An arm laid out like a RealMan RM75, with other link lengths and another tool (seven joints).
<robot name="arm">
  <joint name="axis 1" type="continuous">
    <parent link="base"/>
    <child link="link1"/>
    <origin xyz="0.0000 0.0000 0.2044" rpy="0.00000 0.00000 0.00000"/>
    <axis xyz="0 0 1"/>
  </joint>
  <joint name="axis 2" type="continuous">
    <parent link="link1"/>
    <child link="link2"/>
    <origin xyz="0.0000 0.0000 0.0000" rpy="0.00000 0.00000 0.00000"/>
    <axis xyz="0 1 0"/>
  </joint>
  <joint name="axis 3" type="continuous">
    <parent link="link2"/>
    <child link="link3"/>
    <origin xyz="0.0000 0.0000 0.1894" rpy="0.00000 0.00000 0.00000"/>
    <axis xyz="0 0 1"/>
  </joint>
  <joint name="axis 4" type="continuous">
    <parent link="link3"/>
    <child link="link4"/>
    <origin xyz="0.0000 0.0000 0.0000" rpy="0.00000 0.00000 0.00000"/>
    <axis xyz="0 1 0"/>
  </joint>
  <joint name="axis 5" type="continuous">
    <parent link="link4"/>
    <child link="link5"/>
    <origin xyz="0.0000 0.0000 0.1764" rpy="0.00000 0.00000 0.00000"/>
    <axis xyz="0 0 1"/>
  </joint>
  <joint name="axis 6" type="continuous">
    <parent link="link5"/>
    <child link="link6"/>
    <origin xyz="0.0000 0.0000 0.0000" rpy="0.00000 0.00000 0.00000"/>
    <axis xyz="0 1 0"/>
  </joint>
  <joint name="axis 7" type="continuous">
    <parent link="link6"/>
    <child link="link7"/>
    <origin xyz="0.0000 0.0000 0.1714" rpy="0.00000 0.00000 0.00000"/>
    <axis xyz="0 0 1"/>
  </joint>
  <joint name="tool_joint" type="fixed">
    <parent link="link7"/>
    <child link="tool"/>
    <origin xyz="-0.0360 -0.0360 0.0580" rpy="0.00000 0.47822 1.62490"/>
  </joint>
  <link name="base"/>
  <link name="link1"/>
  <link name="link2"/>
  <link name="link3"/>
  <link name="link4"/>
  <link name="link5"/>
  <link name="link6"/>
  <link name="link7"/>
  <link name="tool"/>
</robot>
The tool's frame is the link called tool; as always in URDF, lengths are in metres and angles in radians. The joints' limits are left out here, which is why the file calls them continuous.
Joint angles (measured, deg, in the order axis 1, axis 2, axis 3, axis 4, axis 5, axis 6, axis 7), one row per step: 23.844, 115.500, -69.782, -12.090, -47.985, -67.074, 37.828; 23.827, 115.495, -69.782, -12.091, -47.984, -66.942, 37.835; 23.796, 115.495, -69.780, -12.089, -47.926, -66.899, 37.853; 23.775, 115.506, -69.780, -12.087, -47.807, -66.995, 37.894; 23.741, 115.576, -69.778, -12.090, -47.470, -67.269, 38.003; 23.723, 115.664, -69.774, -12.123, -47.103, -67.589, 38.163; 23.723, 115.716, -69.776, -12.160, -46.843, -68.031, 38.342; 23.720, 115.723, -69.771, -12.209, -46.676, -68.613, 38.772; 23.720, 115.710, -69.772, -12.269, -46.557, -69.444, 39.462; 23.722, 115.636, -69.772, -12.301, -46.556, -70.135, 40.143; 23.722, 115.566, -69.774, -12.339, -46.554, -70.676, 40.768; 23.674, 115.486, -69.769, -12.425, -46.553, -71.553, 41.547; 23.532, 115.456, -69.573, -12.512, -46.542, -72.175, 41.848; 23.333, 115.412, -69.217, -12.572, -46.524, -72.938, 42.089; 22.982, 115.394, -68.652, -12.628, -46.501, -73.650, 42.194; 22.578, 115.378, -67.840, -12.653, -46.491, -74.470, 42.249; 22.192, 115.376, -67.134, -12.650, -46.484, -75.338, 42.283; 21.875, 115.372, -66.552, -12.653, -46.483, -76.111, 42.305
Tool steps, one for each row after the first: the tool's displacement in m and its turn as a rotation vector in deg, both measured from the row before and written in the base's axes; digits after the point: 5 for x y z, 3 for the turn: 0.00063, 0.00009, -0.00007, -0.004, -0.065, -0.133; 0.00044, 0.00001, 0.00017, 0.037, 0.026, -0.100; -0.00013, -0.00004, 0.00042, 0.076, 0.158, -0.002; -0.00071, -0.00005, 0.00099, 0.208, 0.477, 0.033; -0.00110, 0.00004, 0.00113, 0.227, 0.571, 0.079; -0.00164, -0.00011, 0.00107, 0.158, 0.552, 0.240; -0.00189, -0.00025, 0.00118, 0.042, 0.737, 0.287; -0.00264, -0.00049, 0.00134, -0.065, 1.024, 0.422; -0.00191, -0.00046, 0.00108, -0.156, 0.828, 0.327; -0.00142, -0.00031, 0.00093, -0.151, 0.709, 0.227; -0.00238, -0.00078, 0.00144, -0.166, 0.982, 0.445; -0.00106, -0.00075, 0.00182, 0.143, 0.584, 0.256; -0.00082, -0.00098, 0.00267, 0.303, 0.652, 0.257; 0.00053, -0.00128, 0.00339, 0.523, 0.611, 0.027; 0.00098, -0.00144, 0.00441, 0.737, 0.697, -0.033; 0.00059, -0.00170, 0.00388, 0.648, 0.668, 0.064; 0.00026, -0.00152, 0.00329, 0.549, 0.555, 0.117
